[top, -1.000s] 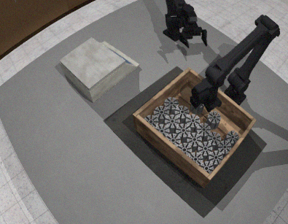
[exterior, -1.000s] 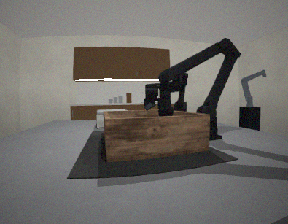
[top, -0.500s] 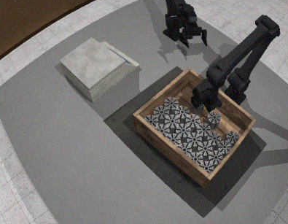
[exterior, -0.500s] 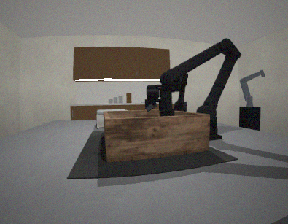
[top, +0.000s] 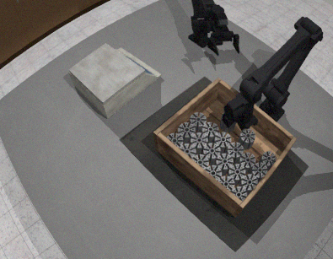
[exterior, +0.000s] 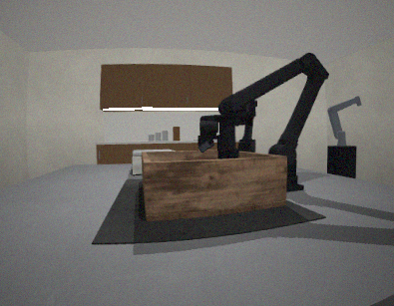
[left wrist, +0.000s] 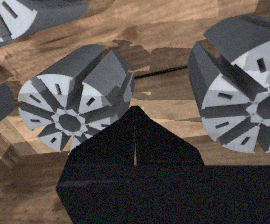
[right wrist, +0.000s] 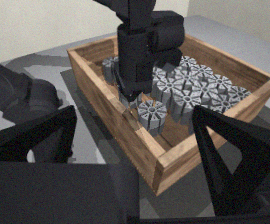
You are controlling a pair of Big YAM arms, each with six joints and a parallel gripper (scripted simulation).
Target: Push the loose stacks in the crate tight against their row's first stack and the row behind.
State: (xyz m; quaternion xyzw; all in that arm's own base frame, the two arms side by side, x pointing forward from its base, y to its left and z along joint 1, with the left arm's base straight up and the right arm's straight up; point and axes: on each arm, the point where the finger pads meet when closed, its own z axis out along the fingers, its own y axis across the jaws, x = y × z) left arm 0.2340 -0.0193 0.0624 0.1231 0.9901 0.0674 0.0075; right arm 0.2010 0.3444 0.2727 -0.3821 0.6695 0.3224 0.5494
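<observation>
The wooden crate lies 100 mm ahead of my left hand, 20 mm to the left of it and 10 mm below it. Round my left hand: pale grey box 330 mm ahead, 590 mm to the right, 10 mm above; dark mat 130 mm ahead, 20 mm to the left, 60 mm below.
</observation>
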